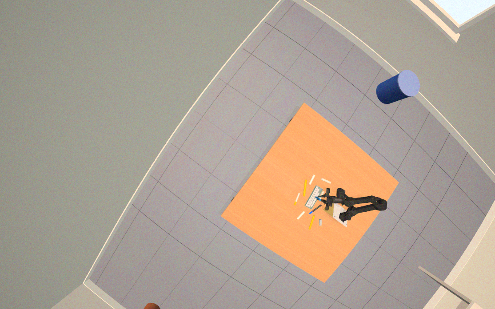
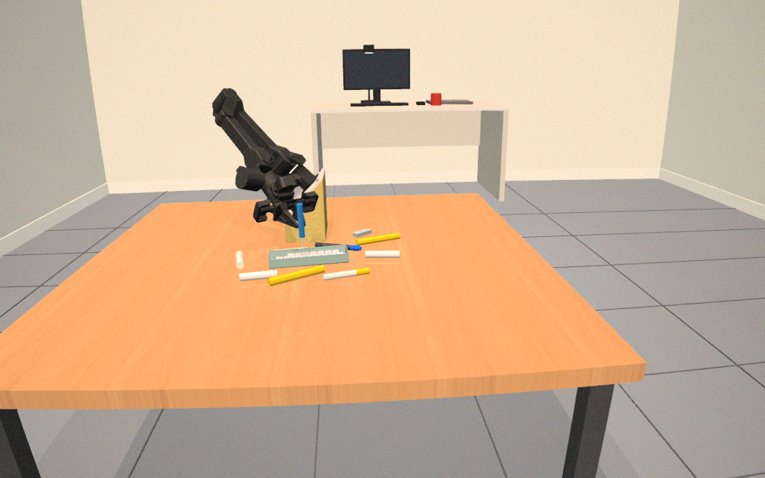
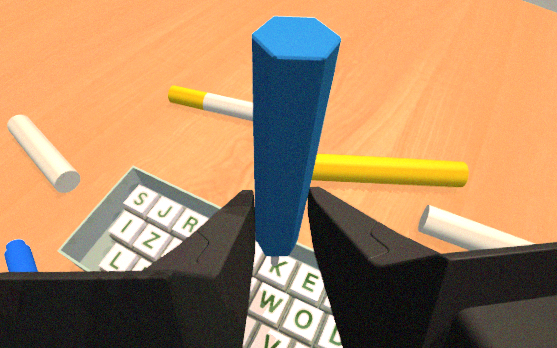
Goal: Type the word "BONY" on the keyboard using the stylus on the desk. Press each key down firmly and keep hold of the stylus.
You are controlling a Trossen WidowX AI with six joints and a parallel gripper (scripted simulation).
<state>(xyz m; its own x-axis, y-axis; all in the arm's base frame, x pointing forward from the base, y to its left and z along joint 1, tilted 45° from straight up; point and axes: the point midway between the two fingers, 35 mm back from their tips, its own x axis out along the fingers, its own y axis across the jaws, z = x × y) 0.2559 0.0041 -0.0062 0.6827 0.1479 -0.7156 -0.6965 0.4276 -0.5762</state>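
The N key is 2 cm behind my gripper tip, 4 cm to the right of it and 9 cm below it. From my gripper tip the other things lie so: yellow marker: 11 cm ahead, 1 cm to the left, 10 cm below; blue stylus: 2 cm below; D key: 5 cm to the right, 9 cm below.
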